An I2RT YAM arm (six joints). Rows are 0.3 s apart.
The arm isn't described. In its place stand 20 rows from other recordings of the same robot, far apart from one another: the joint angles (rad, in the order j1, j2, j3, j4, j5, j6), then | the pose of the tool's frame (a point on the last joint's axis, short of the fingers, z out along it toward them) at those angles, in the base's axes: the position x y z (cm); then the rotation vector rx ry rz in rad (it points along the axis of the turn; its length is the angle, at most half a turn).
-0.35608 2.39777 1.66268 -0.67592 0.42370 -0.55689 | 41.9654 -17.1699 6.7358 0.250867 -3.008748 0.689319
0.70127 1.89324 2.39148 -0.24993 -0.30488 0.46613 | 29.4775 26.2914 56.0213 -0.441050 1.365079 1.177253
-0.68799 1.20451 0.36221 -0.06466 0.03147 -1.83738 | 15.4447 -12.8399 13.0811 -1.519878 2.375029 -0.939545
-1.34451 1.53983 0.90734 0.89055 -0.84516 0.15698 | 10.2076 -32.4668 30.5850 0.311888 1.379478 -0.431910
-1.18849 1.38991 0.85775 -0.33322 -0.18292 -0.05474 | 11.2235 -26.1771 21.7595 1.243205 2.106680 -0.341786
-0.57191 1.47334 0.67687 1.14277 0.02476 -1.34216 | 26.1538 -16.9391 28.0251 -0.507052 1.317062 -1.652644
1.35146 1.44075 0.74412 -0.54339 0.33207 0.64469 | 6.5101 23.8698 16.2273 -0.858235 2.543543 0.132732
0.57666 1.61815 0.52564 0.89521 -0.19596 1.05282 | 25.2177 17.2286 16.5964 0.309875 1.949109 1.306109
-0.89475 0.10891 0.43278 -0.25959 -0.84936 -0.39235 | 6.3426 -3.6350 28.3309 -0.303311 1.510708 -0.386058
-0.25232 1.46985 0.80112 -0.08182 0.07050 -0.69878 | 29.2693 -7.8050 19.6646 -0.492562 2.335005 -0.549772
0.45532 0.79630 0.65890 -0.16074 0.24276 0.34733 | 17.4446 7.5887 29.6192 0.067198 1.871693 0.328927
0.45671 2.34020 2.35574 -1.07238 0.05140 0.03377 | 45.0963 21.9547 27.1540 -0.534458 2.574169 0.102178
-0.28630 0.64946 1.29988 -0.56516 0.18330 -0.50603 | 7.2033 -2.7970 47.8541 -0.015513 1.535888 -0.771897
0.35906 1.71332 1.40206 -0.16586 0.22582 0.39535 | 38.2589 13.5083 30.6993 0.177684 2.035665 0.242183
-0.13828 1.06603 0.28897 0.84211 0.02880 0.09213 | 21.6205 -3.1124 22.2689 0.196092 1.493233 -0.058762
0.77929 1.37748 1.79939 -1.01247 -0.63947 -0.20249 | 16.5355 19.3211 47.0539 -1.361033 1.733046 1.018100
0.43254 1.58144 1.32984 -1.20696 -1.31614 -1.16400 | 24.3699 15.0463 29.2158 -1.597332 1.426973 1.501770
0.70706 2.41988 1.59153 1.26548 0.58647 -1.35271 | 40.9611 32.4070 19.1843 -0.697404 1.048489 -0.892842
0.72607 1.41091 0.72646 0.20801 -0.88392 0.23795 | 19.9735 21.4149 22.1429 -1.097285 1.895623 1.476757
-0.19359 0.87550 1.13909 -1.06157 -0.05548 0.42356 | 14.5872 -2.6586 35.9551 0.695489 2.270129 0.176264
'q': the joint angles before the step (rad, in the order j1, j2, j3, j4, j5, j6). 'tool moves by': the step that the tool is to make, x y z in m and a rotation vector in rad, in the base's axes. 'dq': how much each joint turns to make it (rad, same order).
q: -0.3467 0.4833 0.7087 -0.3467 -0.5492 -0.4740
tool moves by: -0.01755 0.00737 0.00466 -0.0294 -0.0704 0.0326
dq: 0.0000 -0.0843 -0.0061 -0.0061 -0.0321 -0.0077
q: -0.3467 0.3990 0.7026 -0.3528 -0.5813 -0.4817
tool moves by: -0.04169 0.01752 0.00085 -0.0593 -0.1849 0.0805
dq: 0.0000 -0.2191 -0.0445 0.0275 -0.0799 0.0138
